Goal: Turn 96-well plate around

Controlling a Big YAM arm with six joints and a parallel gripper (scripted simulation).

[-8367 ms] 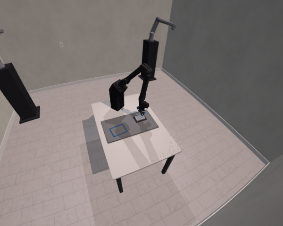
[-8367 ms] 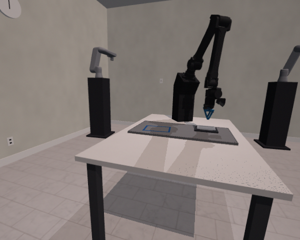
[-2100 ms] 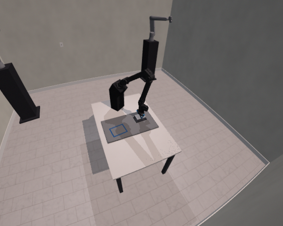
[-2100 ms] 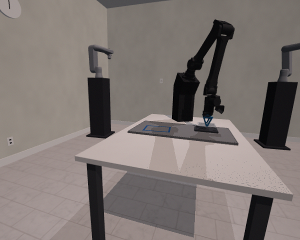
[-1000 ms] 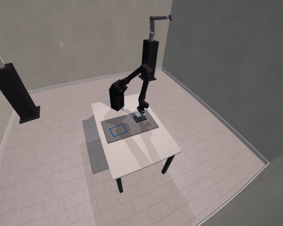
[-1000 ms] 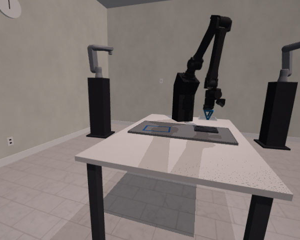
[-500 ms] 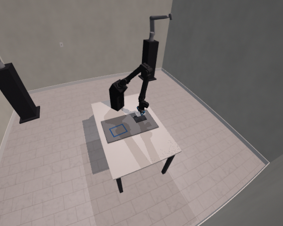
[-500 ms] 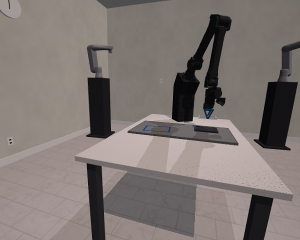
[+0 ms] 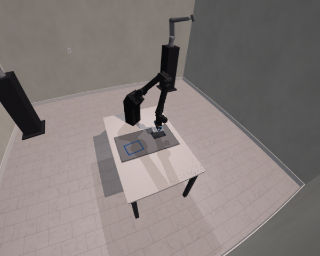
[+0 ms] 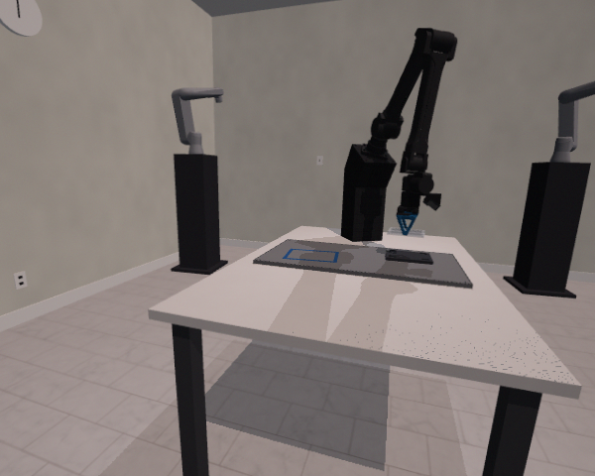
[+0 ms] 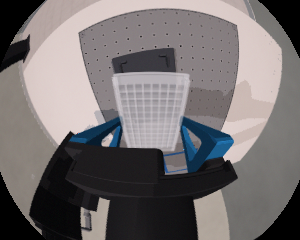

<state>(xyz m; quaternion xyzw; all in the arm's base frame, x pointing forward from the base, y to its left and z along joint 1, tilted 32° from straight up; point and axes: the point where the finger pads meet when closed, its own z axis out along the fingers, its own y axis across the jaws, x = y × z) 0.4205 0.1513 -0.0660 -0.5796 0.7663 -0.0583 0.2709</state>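
Right now the dark plate nest N1 is 10 cm below my hand and 2 cm to the left of it. The rest, counted from my hand: 96-well plate 1 cm below.
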